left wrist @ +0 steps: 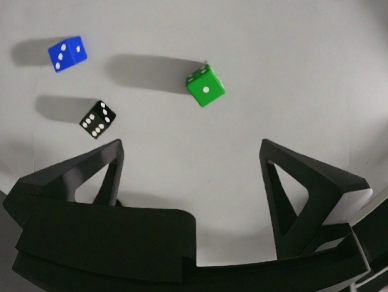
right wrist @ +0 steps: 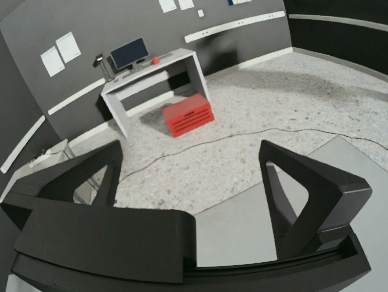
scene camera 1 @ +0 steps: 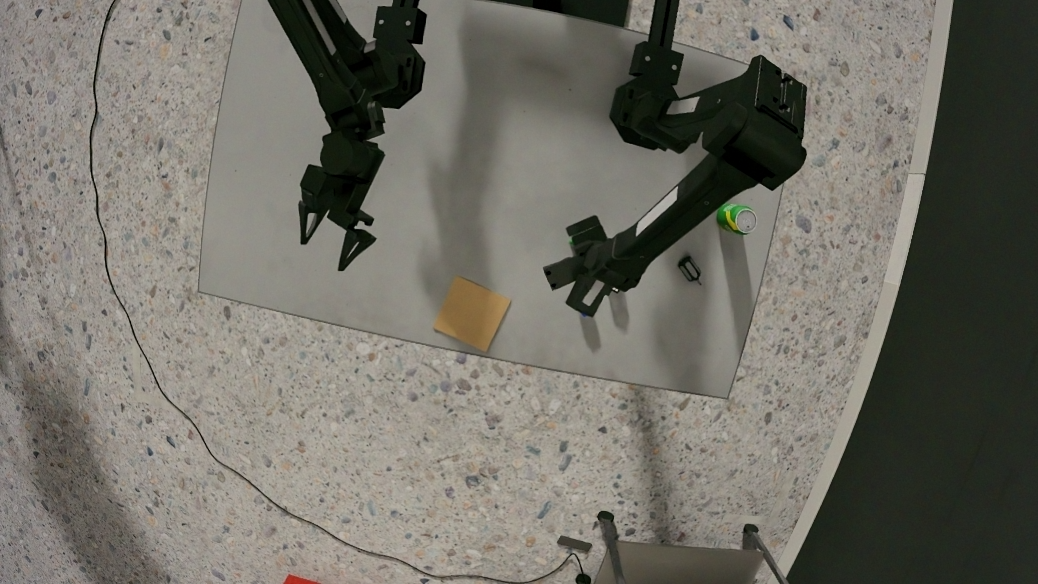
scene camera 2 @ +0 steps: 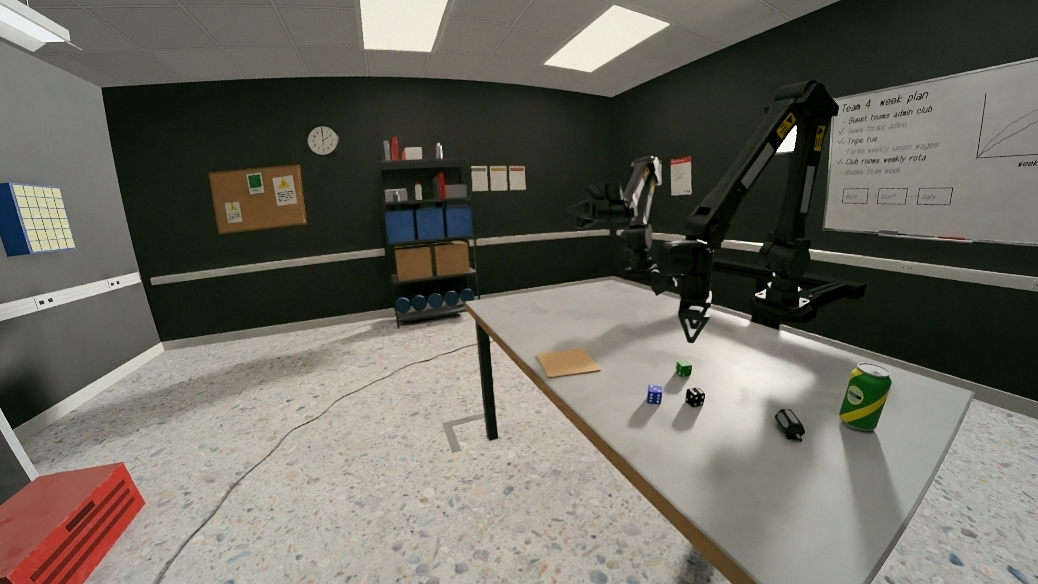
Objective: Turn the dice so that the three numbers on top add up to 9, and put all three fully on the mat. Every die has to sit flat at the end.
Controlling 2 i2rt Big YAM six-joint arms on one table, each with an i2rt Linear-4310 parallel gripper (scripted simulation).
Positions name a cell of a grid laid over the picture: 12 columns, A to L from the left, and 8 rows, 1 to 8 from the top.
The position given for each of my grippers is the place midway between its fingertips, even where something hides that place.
Note:
In view: my left gripper (scene camera 2: I5), my right gripper (scene camera 1: D4), a green die (left wrist: G3), a black die (left wrist: D4), a blue die (left wrist: C2) and a brown square mat (scene camera 1: F5).
The brown square mat also shows in scene camera 2 (scene camera 2: G5). My left gripper is seen too in the left wrist view (left wrist: F5) and in scene camera 1 (scene camera 1: G4). My right gripper shows as well in the right wrist view (right wrist: F5). The right wrist view misses the green die: it is out of frame. The right wrist view misses the black die: it is out of frame.

